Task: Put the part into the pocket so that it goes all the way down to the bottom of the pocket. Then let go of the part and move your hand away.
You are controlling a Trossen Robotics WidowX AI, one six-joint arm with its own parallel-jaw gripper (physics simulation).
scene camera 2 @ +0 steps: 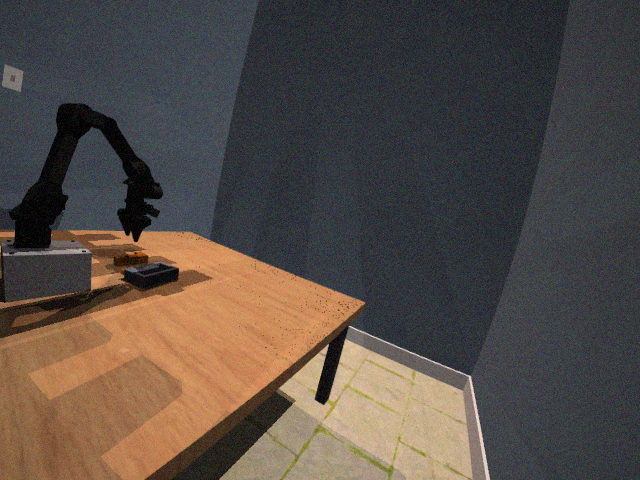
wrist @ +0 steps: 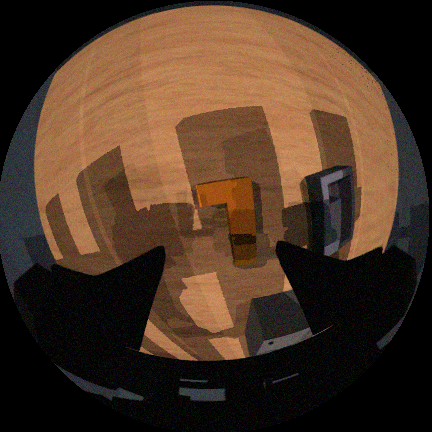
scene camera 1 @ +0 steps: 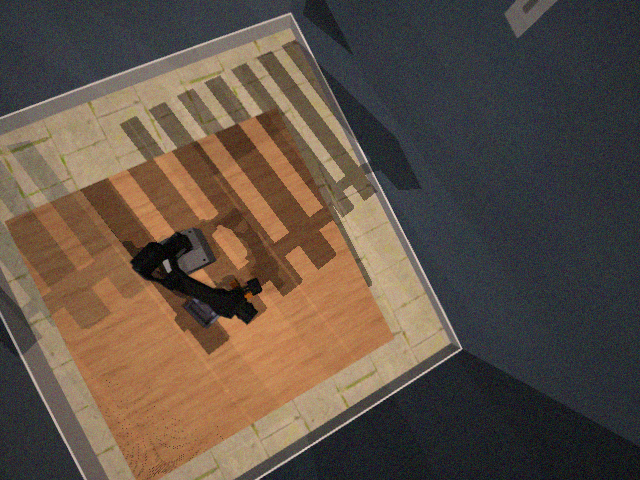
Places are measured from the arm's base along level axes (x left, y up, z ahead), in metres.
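Where they show: gripper, fingertip midpoint: (scene camera 2: 131,238) (wrist: 221,249) (scene camera 1: 242,291); arm's base, link origin: (scene camera 2: 31,245) (scene camera 1: 182,245).
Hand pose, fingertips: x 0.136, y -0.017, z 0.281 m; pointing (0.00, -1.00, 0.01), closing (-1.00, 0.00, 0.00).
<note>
Things, the pixels of their top centre, and the offset from my fingertips. Level surfaces: height alone.
- orange L-shaped part, top centre: (wrist: 230,228) (scene camera 2: 129,254) (scene camera 1: 241,289) dx -0.015, dy -0.058, dz -0.006 m
- dark block with the pocket, top centre: (wrist: 341,214) (scene camera 2: 153,268) (scene camera 1: 202,311) dx -0.201, dy -0.052, dz +0.008 m
- wooden table, surface height: dy -0.088 m
The orange L-shaped part (scene camera 1: 234,284) (scene camera 2: 130,258) (wrist: 242,210) lies flat on the table beside the dark block, apart from it. The dark block with the pocket (scene camera 1: 202,312) (scene camera 2: 151,275) (wrist: 315,215) stands on the table, its pocket facing up; no part is in the visible stretch of the pocket. My gripper (scene camera 2: 132,237) (wrist: 221,249) is open and empty. It hangs above the part, fingers pointing down. In the wrist view the part shows between and a little beyond the fingertips, and the right finger hides a corner of the block. In scene camera 1 the arm partly covers part and block.
The grey base box of the arm (scene camera 1: 204,253) (scene camera 2: 49,273) (wrist: 280,317) stands near the part and the block. The wooden table (scene camera 1: 289,356) (scene camera 2: 232,330) (wrist: 215,60) carries striped shadows. Its edge and a dark leg (scene camera 2: 330,366) show in scene camera 2.
</note>
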